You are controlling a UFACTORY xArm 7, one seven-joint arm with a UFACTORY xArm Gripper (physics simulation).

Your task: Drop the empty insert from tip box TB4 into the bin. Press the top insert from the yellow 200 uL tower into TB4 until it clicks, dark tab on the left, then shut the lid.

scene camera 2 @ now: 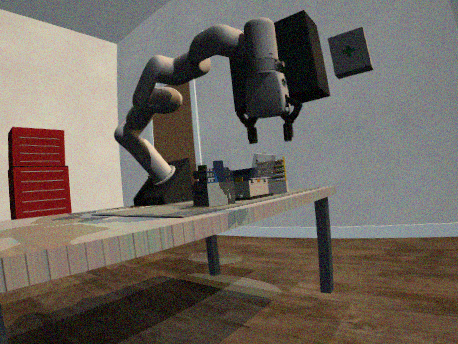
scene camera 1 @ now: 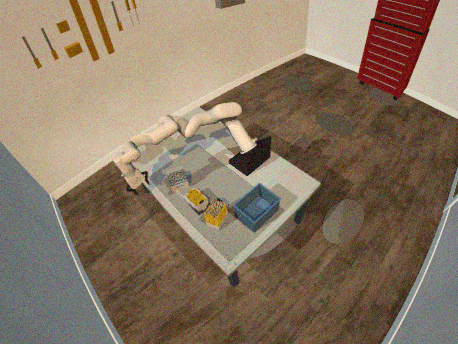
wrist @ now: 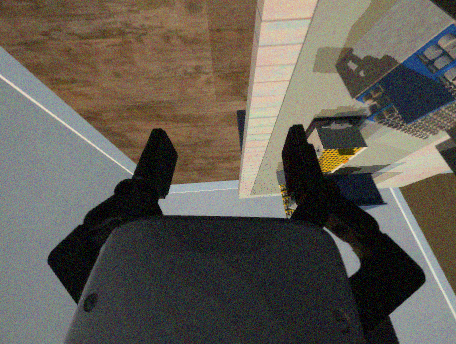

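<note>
My gripper (scene camera 1: 140, 190) (scene camera 2: 270, 141) (wrist: 226, 140) is open and empty, high beyond the table's edge at the blue rack's end in scene camera 1. The tip box TB4 (scene camera 1: 195, 199) (scene camera 2: 251, 188) (wrist: 339, 137) stands on the table with a yellow insert inside. A pale, clear panel (scene camera 2: 263, 160), perhaps its raised lid, stands upright behind it. The yellow tower (scene camera 1: 216, 215) (scene camera 2: 281, 176) stands beside TB4, partly hidden by a finger in the wrist view. The blue bin (scene camera 1: 256, 215) (wrist: 361, 190) stands beyond the tower. The dark tab cannot be made out.
A blue and grey tip rack (scene camera 1: 179, 180) (scene camera 2: 214, 193) (wrist: 412, 95) stands on TB4's other side. A black block (scene camera 1: 252, 156) stands upright at the arm's base. The table's edge (wrist: 279, 50) runs between the fingers in the wrist view. A red cabinet (scene camera 1: 392, 55) (scene camera 2: 40, 192) stands far off.
</note>
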